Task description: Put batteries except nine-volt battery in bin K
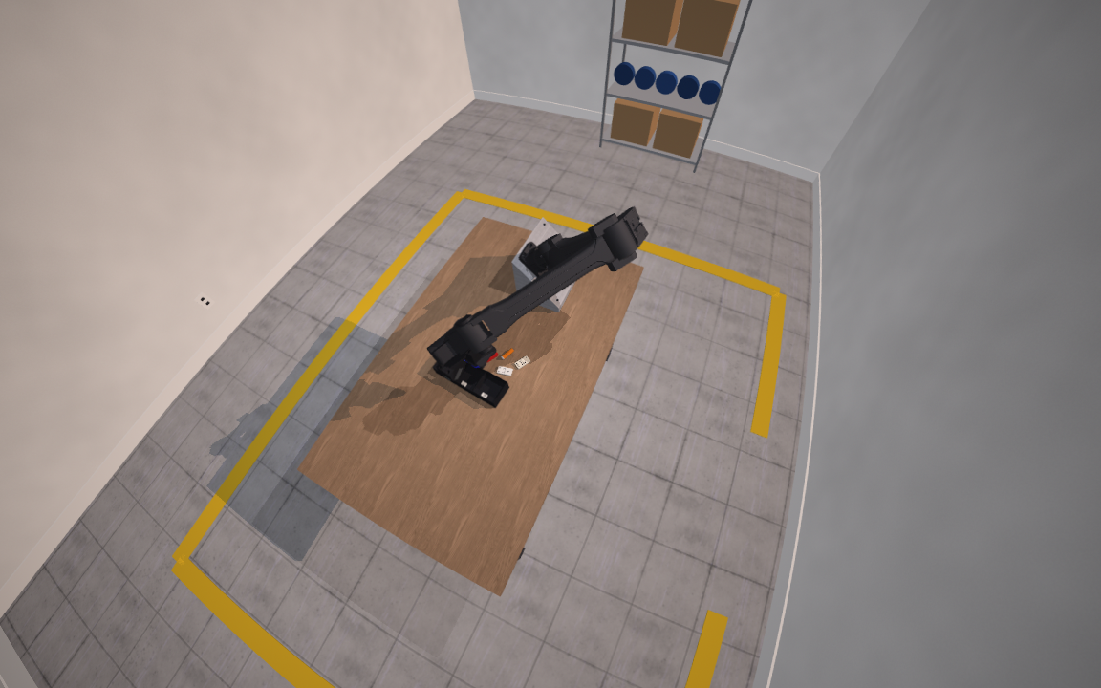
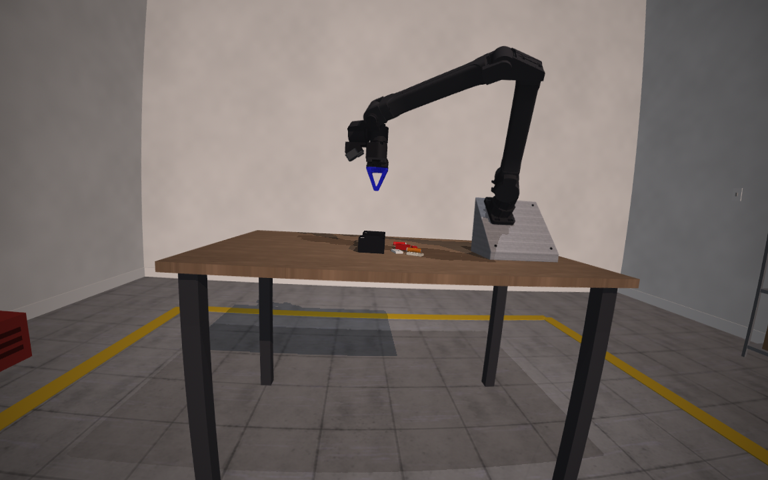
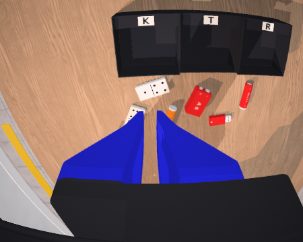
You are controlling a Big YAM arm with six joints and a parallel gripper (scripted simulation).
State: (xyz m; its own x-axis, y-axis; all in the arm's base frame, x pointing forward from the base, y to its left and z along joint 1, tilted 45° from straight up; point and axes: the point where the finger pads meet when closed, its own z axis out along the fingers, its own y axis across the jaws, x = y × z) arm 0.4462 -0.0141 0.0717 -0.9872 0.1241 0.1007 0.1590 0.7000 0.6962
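Right now my hand is 20 cm above the orange cylindrical battery, 14 cm past it and 1 cm to the left of it. Round my hand: black bin 18 cm below, 8 cm to the right; then red nine-volt battery 20 cm below, 10 cm behind, 7 cm to the right; then red cylindrical battery 20 cm below, 15 cm to the right, 11 cm behind.
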